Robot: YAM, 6 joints.
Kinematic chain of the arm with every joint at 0, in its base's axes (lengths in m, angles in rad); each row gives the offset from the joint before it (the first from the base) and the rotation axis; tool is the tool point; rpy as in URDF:
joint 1: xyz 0 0 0.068 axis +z
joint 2: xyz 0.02 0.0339 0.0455 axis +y
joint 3: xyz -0.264 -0.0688 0 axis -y
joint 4: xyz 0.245 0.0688 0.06 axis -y
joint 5: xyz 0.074 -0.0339 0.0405 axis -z
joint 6: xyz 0.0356 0 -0.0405 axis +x
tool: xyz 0 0 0 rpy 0 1.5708 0
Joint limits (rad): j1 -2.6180..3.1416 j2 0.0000..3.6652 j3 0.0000..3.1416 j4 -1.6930..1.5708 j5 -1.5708..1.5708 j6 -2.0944..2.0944
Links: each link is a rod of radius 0.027 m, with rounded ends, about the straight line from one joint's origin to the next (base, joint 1, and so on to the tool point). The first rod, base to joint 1, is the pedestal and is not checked.
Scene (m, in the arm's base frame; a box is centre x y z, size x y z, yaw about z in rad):
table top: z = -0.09
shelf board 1: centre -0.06 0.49 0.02 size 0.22 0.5 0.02 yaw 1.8
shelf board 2: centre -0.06 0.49 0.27 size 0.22 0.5 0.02 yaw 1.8
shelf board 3: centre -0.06 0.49 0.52 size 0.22 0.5 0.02 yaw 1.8
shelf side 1: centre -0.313 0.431 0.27 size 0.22 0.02 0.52 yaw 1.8
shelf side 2: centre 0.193 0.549 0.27 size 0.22 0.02 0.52 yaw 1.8
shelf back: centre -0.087 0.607 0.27 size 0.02 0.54 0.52 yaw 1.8
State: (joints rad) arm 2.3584 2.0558 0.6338 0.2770 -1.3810 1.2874
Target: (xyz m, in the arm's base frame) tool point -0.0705 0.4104 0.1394
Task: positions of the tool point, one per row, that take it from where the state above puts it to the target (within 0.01 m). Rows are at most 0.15 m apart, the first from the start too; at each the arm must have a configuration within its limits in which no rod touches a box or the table.
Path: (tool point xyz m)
1: -0.2008 0.2583 0.0650
2: -0.1506 0.3435 0.0984
3: -0.0705 0.4104 0.1394

